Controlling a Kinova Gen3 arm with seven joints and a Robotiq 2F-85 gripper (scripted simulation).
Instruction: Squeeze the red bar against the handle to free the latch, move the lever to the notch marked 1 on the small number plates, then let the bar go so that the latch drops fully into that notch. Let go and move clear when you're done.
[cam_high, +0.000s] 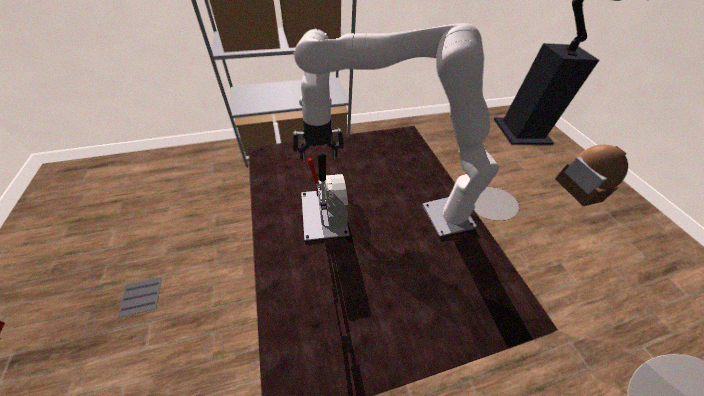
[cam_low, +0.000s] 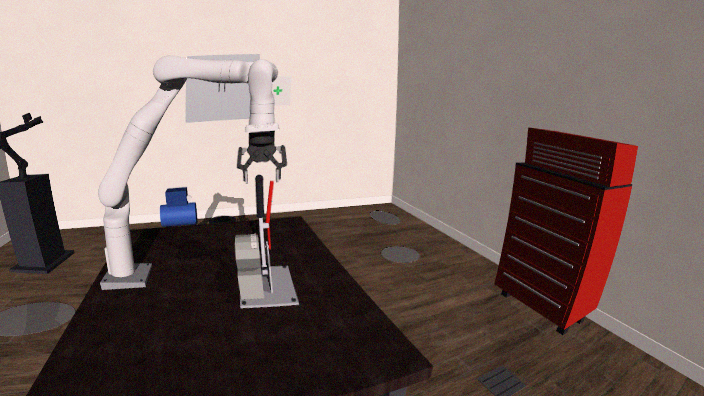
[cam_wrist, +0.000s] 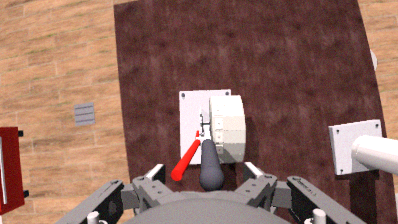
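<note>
My hand is 13 cm above the red bar, 2 cm short of it and 1 cm to the left of it.
</note>
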